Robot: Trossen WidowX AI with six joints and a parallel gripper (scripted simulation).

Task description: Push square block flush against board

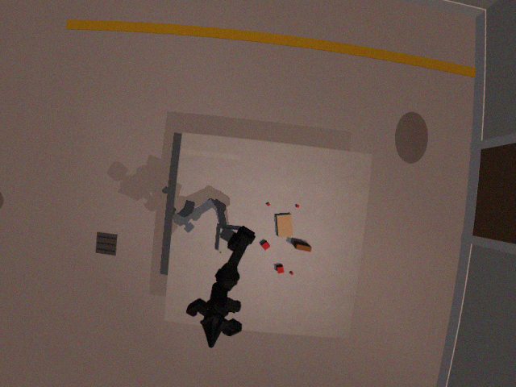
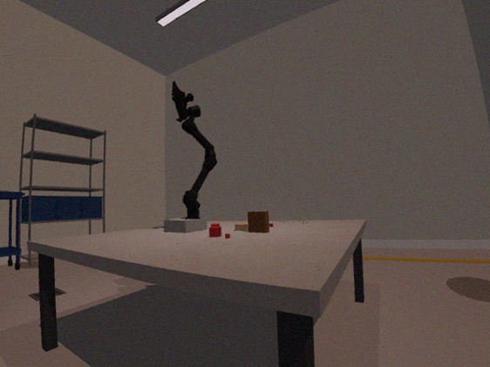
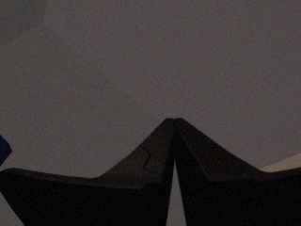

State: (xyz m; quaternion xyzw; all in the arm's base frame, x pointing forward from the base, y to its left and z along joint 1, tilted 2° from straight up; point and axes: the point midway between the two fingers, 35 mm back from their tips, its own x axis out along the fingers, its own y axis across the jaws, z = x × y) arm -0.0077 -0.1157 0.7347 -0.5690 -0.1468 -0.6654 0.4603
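Right now the square block is 78 cm below my gripper tip, 41 cm ahead of it and 16 cm to the left of it. The rest, counted from my gripper tip: board 81 cm below, 27 cm to the left, 27 cm ahead.
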